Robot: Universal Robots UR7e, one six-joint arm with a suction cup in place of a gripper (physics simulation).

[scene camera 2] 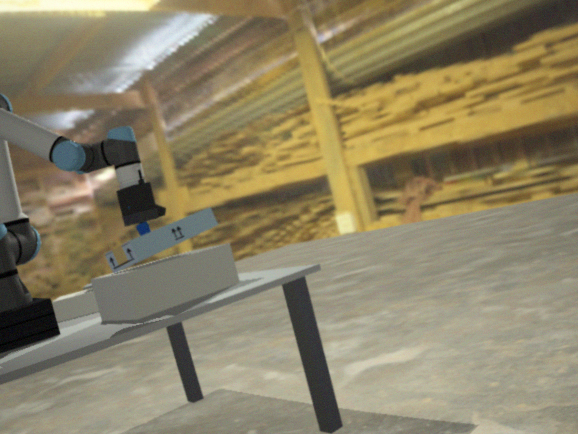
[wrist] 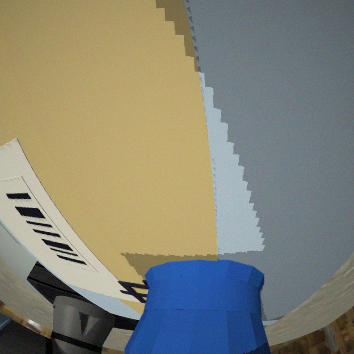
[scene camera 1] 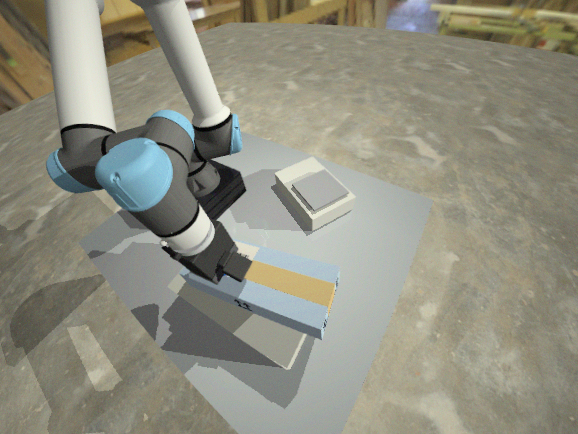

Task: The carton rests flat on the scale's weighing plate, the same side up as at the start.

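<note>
The light blue carton, with a tan stripe and a barcode label on top, hangs from my suction cup. The blue cup meets its top near the label end. In scene camera 2 the carton is tilted, label end low and far end raised above the beige block. Whether its low end touches the block is unclear. The scale stands apart, behind the carton in scene camera 1, with its bare grey weighing plate facing up.
The beige block stands on the grey table under the carton. The arm's black base stands left of the scale in scene camera 1. The table's edges drop to the floor.
</note>
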